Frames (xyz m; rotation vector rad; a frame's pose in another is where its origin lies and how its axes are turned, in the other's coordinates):
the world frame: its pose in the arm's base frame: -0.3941 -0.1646 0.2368 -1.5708 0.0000 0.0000
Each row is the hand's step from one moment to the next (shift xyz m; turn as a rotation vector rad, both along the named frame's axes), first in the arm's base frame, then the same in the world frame.
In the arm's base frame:
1: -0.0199 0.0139 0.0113 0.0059 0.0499 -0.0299
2: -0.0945 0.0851 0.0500 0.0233 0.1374 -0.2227
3: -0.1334 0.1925 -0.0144 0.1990 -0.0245 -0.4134
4: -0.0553 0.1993 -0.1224 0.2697 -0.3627 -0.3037
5: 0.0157 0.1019 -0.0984 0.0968 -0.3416 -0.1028
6: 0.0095 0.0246 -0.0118 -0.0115 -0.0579 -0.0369
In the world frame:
1: -0.0199 -0.0113 0.0139 0.0059 0.0299 0.0499
2: -0.0945 -0.0500 0.0851 0.0233 0.2227 0.1374
3: -0.1334 0.0144 0.1925 0.1990 0.4134 -0.0245
4: -0.0553 0.1224 0.1993 0.2697 0.3037 -0.3627
5: 0.0157 0.0984 0.1019 0.0968 0.1028 -0.3416
6: 0.0095 0.0118 0.0246 -0.0115 0.0369 -0.0579

